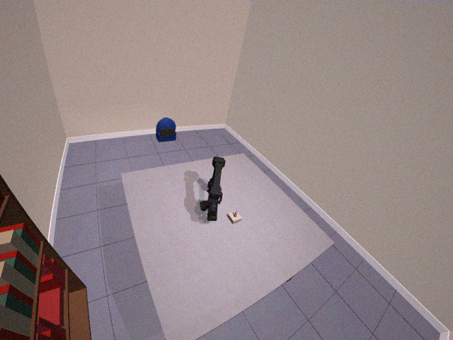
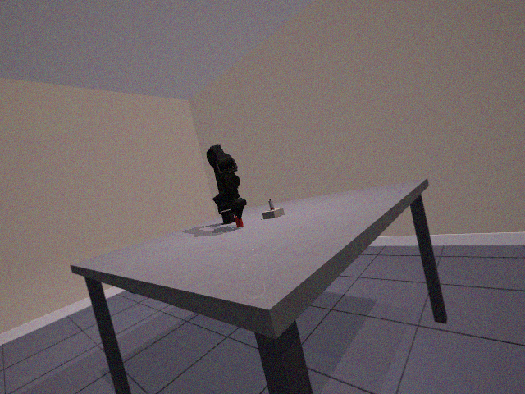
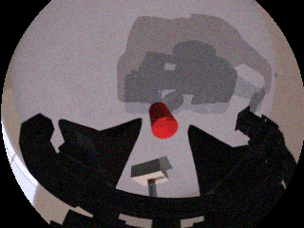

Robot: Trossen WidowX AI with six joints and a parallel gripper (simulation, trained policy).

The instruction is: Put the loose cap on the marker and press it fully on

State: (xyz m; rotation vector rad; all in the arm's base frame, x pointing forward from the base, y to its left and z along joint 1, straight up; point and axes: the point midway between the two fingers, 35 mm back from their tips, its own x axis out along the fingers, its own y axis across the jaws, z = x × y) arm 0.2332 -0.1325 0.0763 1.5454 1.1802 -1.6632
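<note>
Right now my gripper tip is 2 cm above the red cap. From my gripper tip the other things lie so: pale holder block: 15 cm to the left, 8 cm ahead, 3 cm below.
</note>
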